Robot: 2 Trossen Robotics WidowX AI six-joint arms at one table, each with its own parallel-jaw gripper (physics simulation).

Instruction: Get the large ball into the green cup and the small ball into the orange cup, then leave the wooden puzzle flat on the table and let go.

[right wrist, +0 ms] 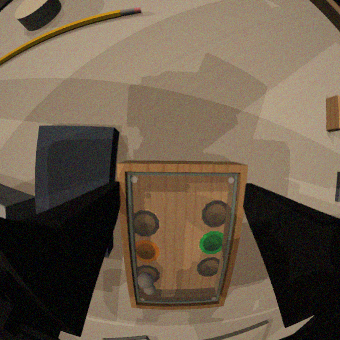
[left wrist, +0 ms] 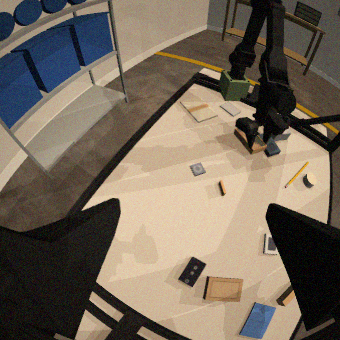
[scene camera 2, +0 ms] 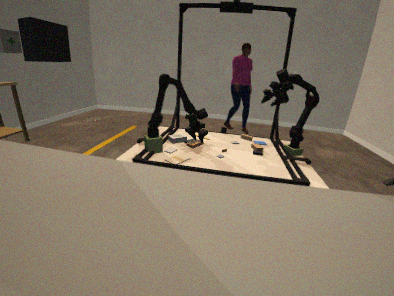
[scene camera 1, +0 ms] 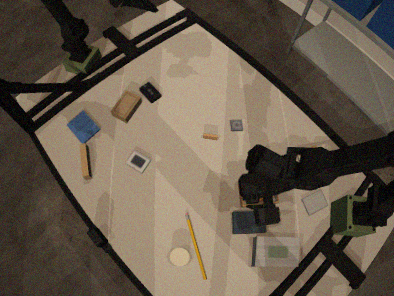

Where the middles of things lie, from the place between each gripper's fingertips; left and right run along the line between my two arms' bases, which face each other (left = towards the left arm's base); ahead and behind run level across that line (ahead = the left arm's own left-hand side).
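The dark blue block [right wrist: 70, 160] is 5 cm to the right of my right hand, 6 cm behind it and 3 cm below it. There's also the wooden puzzle [right wrist: 180, 220], and my right gripper is 2 cm short of that puzzle, 3 cm to the left of it and 1 cm above it.
From my left hand, the dark blue block is 24 cm behind, 42 cm to the right and 35 cm below. The wooden puzzle is 16 cm behind that left hand, 40 cm to the right of it and 33 cm below it.
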